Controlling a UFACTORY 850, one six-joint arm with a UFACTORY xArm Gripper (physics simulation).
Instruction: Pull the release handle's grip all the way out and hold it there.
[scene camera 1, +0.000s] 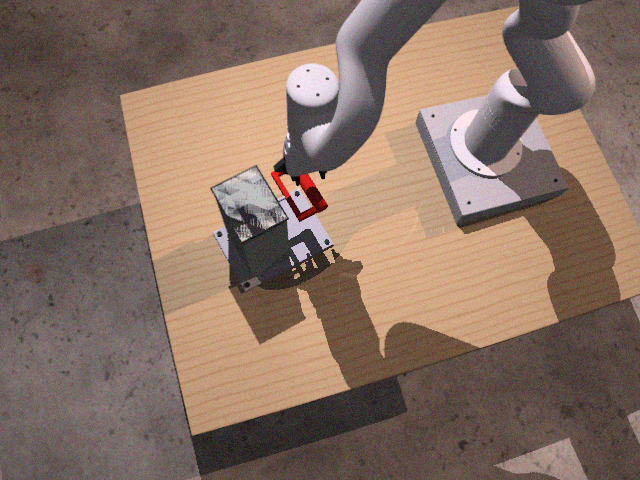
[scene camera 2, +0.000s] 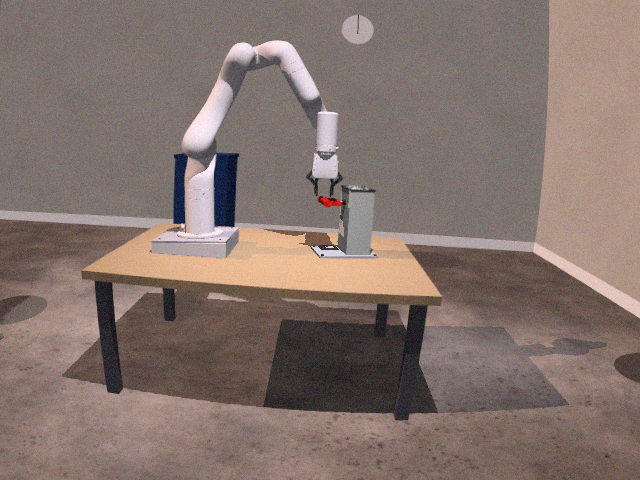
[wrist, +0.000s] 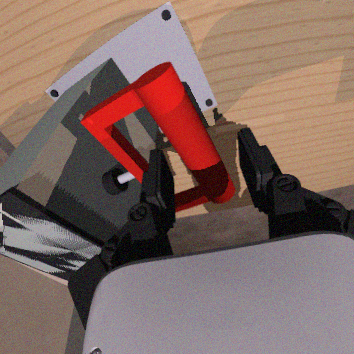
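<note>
The release handle is a red frame with a thick round grip (scene camera 1: 313, 192) (scene camera 2: 326, 200) (wrist: 185, 125). A short pale rod (wrist: 125, 177) joins it to the dark front of the upright grey housing (scene camera 1: 249, 204) (scene camera 2: 358, 222), and a gap stands between frame and housing. My gripper (scene camera 1: 309, 178) (scene camera 2: 323, 194) (wrist: 201, 155) is partly open and empty. It points down, with its fingertips slightly above the handle in the scene camera 2 view. In the wrist view its fingers lie on either side of the grip's near end; the left finger hides part of the frame.
The housing stands on a pale base plate (scene camera 1: 315, 227) (wrist: 140, 55) bolted to the wooden table (scene camera 1: 206, 382) (scene camera 2: 258, 273). Its patterned top rises close beside my gripper. The arm's base (scene camera 1: 444, 118) (scene camera 2: 191, 248) is at the table's other end. A blue object (scene camera 2: 225, 191) stands behind it.
</note>
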